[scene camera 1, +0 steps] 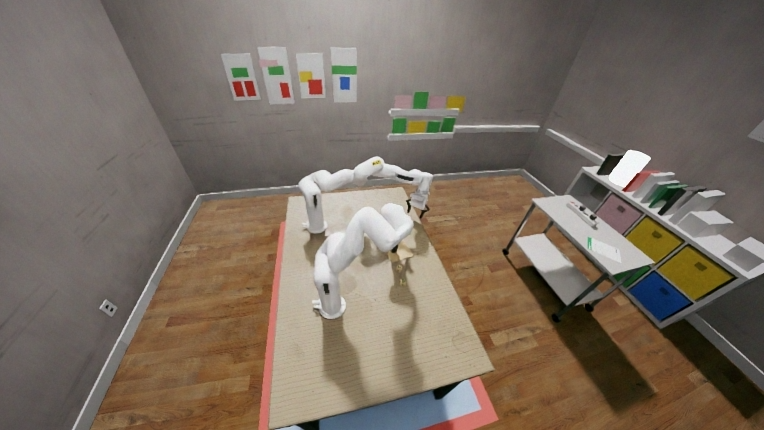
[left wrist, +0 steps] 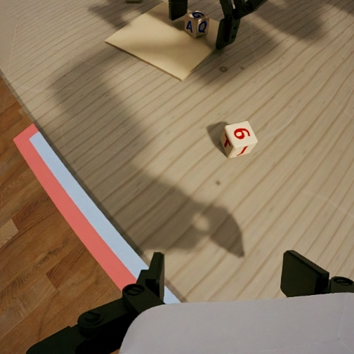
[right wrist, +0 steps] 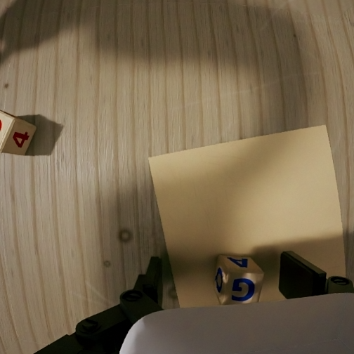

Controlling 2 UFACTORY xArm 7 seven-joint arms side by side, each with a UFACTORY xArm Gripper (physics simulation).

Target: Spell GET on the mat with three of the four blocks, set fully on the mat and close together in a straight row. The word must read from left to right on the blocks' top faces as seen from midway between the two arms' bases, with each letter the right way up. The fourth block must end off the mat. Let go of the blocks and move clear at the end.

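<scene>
A block with blue letters (left wrist: 196, 23) (right wrist: 240, 280) sits on the tan mat (scene camera 1: 400, 255) (left wrist: 170, 62) (right wrist: 250, 175), G on top, which looks upside down in the right wrist view. My right gripper (scene camera 1: 394, 248) (left wrist: 199, 29) (right wrist: 222, 274) is open and low, its fingers on either side of this block with gaps. A block with red marks (left wrist: 239, 140) (right wrist: 17, 136) lies off the mat, a 6 on top. Two small blocks (scene camera 1: 399, 268) (scene camera 1: 402, 282) lie off the mat's near side, letters unreadable. My left gripper (scene camera 1: 417, 210) (left wrist: 224, 271) is open and empty, high by the table's far end.
The wooden table (scene camera 1: 374, 341) carries both arms. The right arm (scene camera 1: 363, 229) reaches over the mat and hides part of it in the scene view. A cart (scene camera 1: 614, 256) and a shelf unit (scene camera 1: 585, 169) stand off to the right.
</scene>
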